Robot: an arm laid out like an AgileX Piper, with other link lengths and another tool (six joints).
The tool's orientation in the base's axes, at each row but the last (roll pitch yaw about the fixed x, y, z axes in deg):
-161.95 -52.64 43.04
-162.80 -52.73 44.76
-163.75 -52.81 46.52
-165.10 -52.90 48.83
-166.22 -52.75 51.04
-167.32 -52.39 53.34
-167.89 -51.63 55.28
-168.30 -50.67 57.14
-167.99 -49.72 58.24
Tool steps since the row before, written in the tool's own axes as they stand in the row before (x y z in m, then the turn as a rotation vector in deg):
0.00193 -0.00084 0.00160 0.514 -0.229 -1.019
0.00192 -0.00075 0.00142 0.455 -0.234 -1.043
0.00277 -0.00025 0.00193 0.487 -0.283 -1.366
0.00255 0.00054 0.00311 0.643 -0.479 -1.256
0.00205 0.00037 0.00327 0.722 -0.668 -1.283
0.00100 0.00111 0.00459 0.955 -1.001 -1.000
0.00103 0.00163 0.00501 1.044 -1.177 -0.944
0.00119 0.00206 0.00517 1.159 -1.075 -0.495
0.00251 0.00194 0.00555 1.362 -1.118 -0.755
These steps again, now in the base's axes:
0.00071 0.00243 0.00077 -0.309 -0.423 1.040
0.00067 0.00226 0.00084 -0.347 -0.463 1.007
0.00156 0.00278 0.00113 -0.480 -0.666 1.229
0.00245 0.00323 0.00014 -0.552 -0.419 1.319
0.00209 0.00325 -0.00034 -0.695 -0.314 1.425
0.00266 0.00345 -0.00209 -0.825 0.160 1.486
0.00315 0.00359 -0.00245 -0.936 0.321 1.545
0.00352 0.00367 -0.00255 -0.696 0.677 1.342
0.00383 0.00477 -0.00186 -0.723 0.612 1.667

